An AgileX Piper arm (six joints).
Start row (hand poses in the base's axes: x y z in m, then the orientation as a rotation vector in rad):
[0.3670, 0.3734, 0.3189, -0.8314, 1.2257, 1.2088]
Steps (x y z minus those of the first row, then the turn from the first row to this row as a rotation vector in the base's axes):
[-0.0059, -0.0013, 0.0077, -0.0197, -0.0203, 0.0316]
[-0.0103, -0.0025, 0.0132, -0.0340, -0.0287, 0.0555]
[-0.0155, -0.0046, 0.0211, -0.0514, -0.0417, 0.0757]
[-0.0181, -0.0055, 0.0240, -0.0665, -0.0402, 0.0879]
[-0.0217, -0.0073, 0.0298, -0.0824, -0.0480, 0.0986]
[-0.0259, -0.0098, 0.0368, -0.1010, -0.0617, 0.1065]
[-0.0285, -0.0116, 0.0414, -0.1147, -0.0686, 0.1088]
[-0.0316, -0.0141, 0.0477, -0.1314, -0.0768, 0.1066]
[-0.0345, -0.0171, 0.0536, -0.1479, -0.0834, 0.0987]
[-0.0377, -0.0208, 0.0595, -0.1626, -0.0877, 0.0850]
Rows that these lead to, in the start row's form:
[0.3611, 0.3721, 0.3266, -0.8785, 1.2138, 1.2126]
[0.3567, 0.3709, 0.3321, -0.9102, 1.2097, 1.2195]
[0.3515, 0.3688, 0.3400, -0.9439, 1.2049, 1.2189]
[0.3489, 0.3679, 0.3429, -0.9630, 1.2127, 1.2213]
[0.3453, 0.3661, 0.3487, -0.9863, 1.2139, 1.2167]
[0.3411, 0.3636, 0.3557, -1.0125, 1.2127, 1.2050]
[0.3385, 0.3618, 0.3603, -1.0276, 1.2155, 1.1953]
[0.3354, 0.3593, 0.3666, -1.0424, 1.2206, 1.1795]
[0.3325, 0.3563, 0.3725, -1.0521, 1.2286, 1.1602]
[0.3293, 0.3526, 0.3784, -1.0552, 1.2390, 1.1386]

